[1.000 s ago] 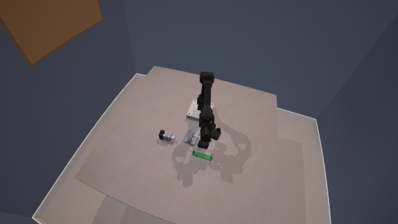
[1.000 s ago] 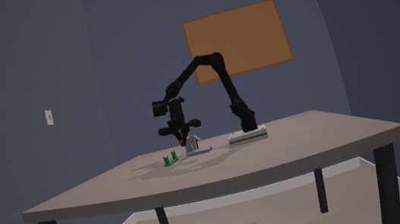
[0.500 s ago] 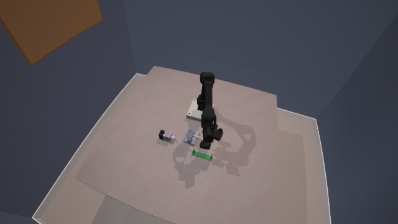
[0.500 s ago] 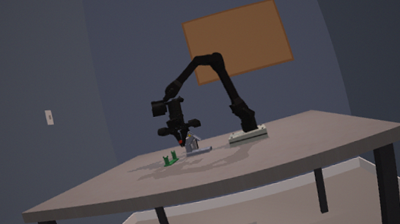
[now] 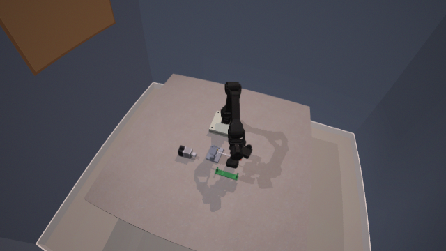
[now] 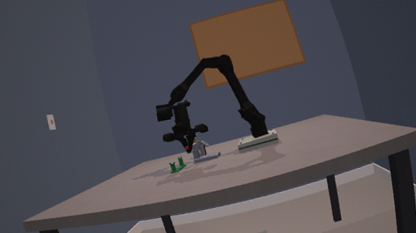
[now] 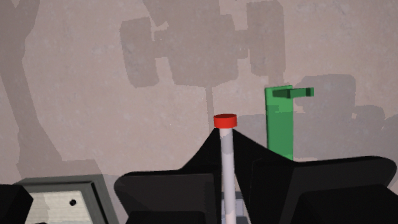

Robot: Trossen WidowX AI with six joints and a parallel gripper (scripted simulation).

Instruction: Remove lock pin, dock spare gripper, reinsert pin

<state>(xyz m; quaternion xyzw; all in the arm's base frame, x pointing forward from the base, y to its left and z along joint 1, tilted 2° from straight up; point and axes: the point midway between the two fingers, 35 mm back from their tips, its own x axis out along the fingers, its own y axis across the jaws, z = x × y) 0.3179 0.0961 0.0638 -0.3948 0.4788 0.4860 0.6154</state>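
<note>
Now: gripper tip 70 mm short of the green cradle, 50 mm to the left of it and 40 mm above it. Round my gripper tip: mount block (40 mm behind, 140 mm to the right, 10 mm below); then spare gripper (20 mm behind, 310 mm to the right, 30 mm below).
</note>
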